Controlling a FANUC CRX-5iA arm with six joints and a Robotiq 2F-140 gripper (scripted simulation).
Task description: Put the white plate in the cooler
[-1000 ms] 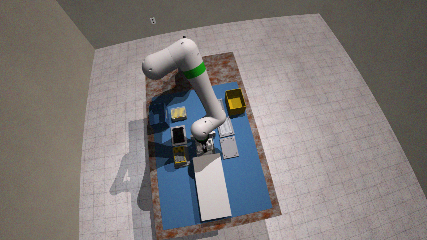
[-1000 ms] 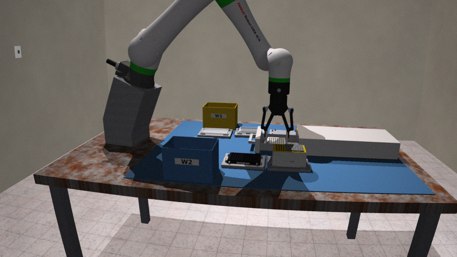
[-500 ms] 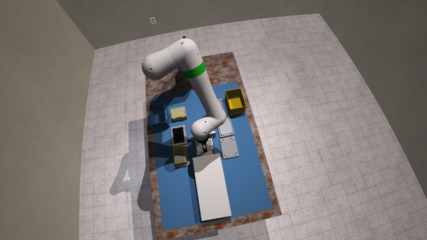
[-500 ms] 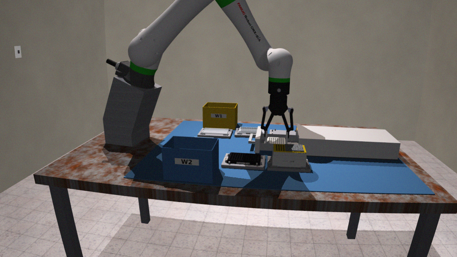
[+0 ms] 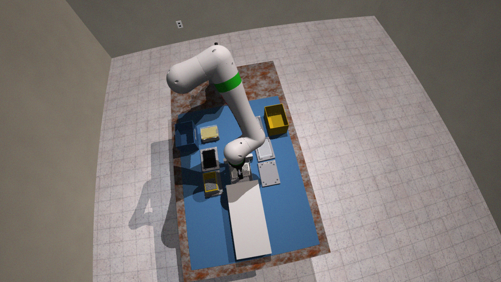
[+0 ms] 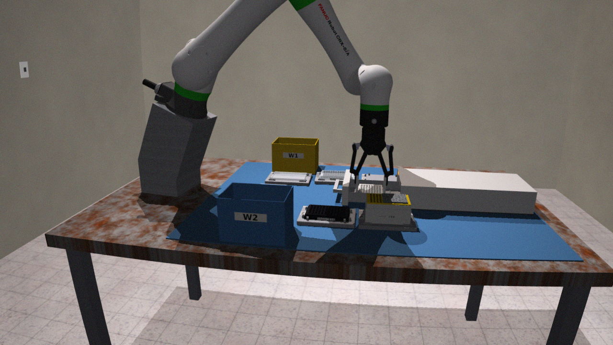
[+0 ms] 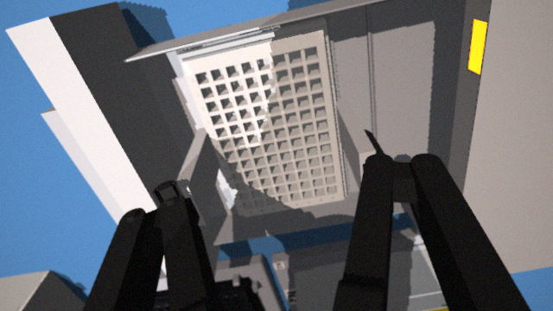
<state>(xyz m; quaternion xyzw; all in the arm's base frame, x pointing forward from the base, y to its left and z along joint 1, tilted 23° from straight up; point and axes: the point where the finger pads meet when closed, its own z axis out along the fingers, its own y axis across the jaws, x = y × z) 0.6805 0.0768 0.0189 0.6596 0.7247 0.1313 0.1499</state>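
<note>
My gripper is now 20 mm above the white plate. The rest, counted from my hand: cooler CD: 170 mm ahead, 20 mm to the left, 10 mm below; grey nest N1: 30 mm ahead, 190 mm to the left, 40 mm below; grey drawer: 30 mm ahead, 20 mm below.
</note>
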